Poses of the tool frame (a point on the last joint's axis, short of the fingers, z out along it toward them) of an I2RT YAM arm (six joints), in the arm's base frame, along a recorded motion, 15 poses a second.
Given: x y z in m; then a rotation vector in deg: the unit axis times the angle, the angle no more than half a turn.
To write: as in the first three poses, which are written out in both.
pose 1, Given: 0.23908, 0.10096, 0.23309, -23.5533, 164.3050, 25.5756
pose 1, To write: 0.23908, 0.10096, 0.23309, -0.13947, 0.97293, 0.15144, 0.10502
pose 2, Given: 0.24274, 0.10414, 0.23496, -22.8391, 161.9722, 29.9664
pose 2, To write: 0.24274, 0.10414, 0.23496, -0.13636, 0.96704, 0.17891, 0.11930
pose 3, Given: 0.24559, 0.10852, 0.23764, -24.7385, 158.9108, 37.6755
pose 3, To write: 0.24559, 0.10852, 0.23764, -0.14852, 0.95402, 0.22618, 0.12898
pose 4, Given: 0.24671, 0.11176, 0.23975, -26.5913, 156.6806, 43.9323
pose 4, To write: 0.24671, 0.11176, 0.23975, -0.15987, 0.94200, 0.26413, 0.13155
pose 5, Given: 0.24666, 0.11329, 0.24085, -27.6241, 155.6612, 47.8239
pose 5, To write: 0.24666, 0.11329, 0.24085, -0.16585, 0.93456, 0.28712, 0.12907
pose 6, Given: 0.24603, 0.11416, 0.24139, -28.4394, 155.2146, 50.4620
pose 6, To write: 0.24603, 0.11416, 0.24139, -0.17032, 0.92957, 0.30221, 0.12472
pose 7, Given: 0.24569, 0.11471, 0.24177, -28.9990, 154.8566, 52.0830
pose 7, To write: 0.24569, 0.11471, 0.24177, -0.17345, 0.92622, 0.31152, 0.12244
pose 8, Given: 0.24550, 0.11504, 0.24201, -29.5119, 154.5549, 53.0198
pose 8, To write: 0.24550, 0.11504, 0.24201, -0.17642, 0.92393, 0.31695, 0.12152
